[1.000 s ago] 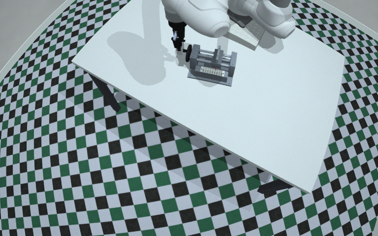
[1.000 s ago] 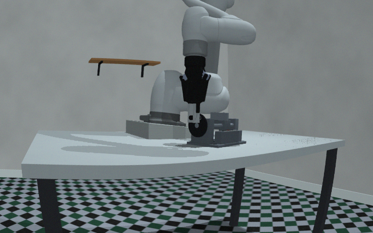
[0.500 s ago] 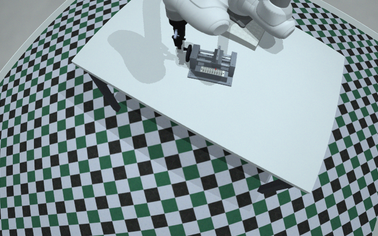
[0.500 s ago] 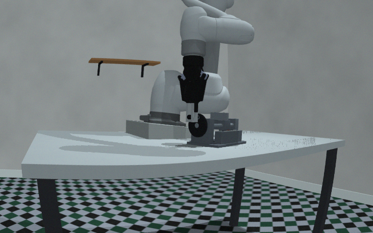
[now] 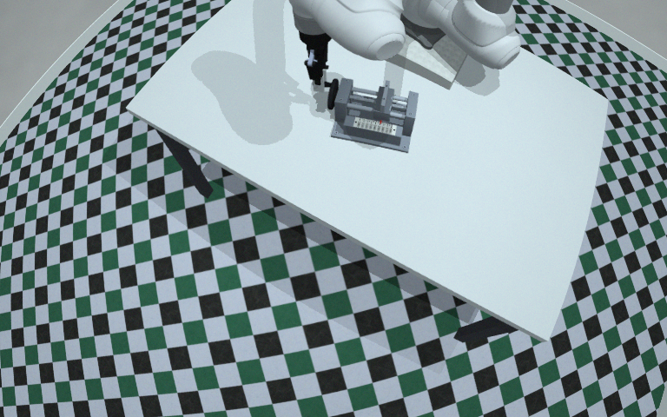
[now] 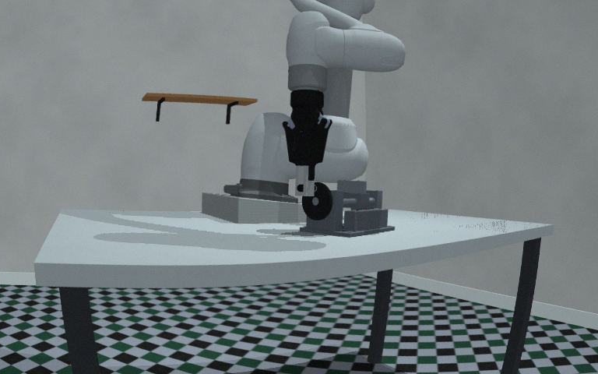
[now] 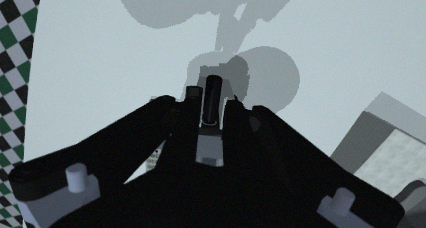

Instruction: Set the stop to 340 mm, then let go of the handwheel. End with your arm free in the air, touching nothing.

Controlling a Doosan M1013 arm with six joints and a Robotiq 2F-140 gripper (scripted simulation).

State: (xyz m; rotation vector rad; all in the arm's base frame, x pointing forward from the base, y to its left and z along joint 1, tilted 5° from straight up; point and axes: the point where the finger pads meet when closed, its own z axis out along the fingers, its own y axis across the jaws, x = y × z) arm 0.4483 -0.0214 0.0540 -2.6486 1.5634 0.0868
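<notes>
The sliding stop block lies 60 mm behind my hand, 150 mm to the left of it and 30 mm below it. Round my hand: black handwheel: 10 mm behind, 20 mm to the left, 20 mm below.
</notes>
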